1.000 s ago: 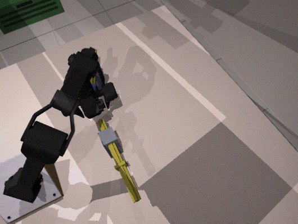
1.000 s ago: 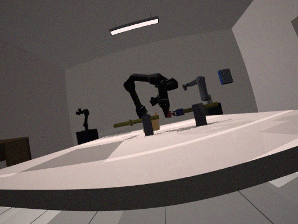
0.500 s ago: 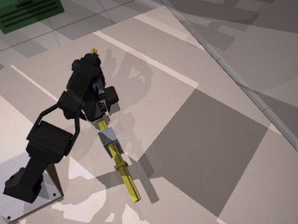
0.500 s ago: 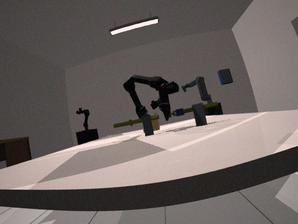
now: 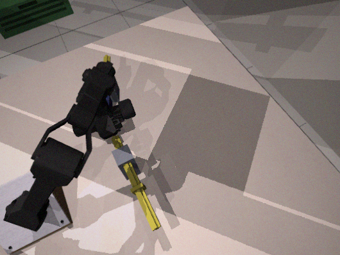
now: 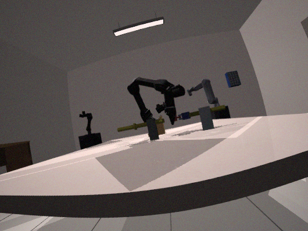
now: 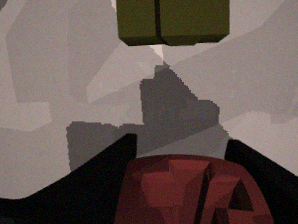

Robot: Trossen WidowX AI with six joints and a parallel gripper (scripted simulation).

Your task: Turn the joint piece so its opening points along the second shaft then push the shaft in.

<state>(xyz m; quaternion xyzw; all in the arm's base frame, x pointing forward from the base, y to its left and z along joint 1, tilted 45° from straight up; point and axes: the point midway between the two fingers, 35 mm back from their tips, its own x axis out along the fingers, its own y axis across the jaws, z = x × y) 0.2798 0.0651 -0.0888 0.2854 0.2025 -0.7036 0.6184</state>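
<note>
The red joint piece is 40 mm above my gripper tip and 20 mm to the left of it.
</note>
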